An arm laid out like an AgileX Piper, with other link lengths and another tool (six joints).
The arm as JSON. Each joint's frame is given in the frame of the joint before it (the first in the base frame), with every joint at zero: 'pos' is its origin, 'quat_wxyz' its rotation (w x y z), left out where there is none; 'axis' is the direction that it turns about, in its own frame. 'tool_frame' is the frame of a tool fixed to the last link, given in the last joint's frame.
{
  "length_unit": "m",
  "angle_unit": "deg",
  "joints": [
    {
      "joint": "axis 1",
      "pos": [
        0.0,
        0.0,
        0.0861
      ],
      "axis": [
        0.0,
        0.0,
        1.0
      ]
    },
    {
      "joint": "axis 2",
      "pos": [
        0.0,
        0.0,
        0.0
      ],
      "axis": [
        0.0,
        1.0,
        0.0
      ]
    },
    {
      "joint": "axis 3",
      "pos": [
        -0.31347,
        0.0,
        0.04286
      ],
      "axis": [
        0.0,
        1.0,
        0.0
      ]
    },
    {
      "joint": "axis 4",
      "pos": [
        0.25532,
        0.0,
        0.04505
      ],
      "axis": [
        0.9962,
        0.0,
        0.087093
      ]
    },
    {
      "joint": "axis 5",
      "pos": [
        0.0,
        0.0,
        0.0
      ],
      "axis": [
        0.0,
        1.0,
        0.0
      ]
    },
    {
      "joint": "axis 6",
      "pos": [
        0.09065,
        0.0,
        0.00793
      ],
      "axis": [
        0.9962,
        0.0,
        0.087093
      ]
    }
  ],
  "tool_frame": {
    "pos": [
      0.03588,
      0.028,
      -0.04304
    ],
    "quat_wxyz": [
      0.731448,
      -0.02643,
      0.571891,
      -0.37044
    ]
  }
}
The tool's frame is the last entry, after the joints.
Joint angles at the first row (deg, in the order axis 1, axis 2, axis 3, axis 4, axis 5, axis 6):
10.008 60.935 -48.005 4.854 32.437 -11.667
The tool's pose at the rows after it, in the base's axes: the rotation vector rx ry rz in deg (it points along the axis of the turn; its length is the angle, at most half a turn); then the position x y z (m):
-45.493 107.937 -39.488 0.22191 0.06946 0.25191
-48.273 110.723 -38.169 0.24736 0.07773 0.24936
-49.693 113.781 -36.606 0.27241 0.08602 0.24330
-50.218 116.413 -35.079 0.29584 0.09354 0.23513
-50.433 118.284 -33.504 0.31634 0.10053 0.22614
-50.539 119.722 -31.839 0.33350 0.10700 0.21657
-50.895 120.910 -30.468 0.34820 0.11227 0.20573
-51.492 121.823 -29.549 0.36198 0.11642 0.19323
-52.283 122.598 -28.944 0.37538 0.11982 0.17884
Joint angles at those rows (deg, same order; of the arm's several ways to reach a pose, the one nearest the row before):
10.672 67.528 -53.152 5.267 34.927 -13.013
11.165 74.081 -58.204 5.940 37.149 -13.444
11.361 80.281 -62.777 6.954 38.752 -13.331
11.379 85.835 -66.778 8.157 39.629 -13.174
11.380 90.590 -70.154 9.663 39.937 -13.460
11.381 94.642 -72.899 11.424 39.953 -14.099
11.379 98.285 -75.164 12.932 39.853 -14.893
11.380 101.801 -77.187 14.020 39.538 -15.732
11.381 105.359 -79.124 14.809 39.077 -16.594

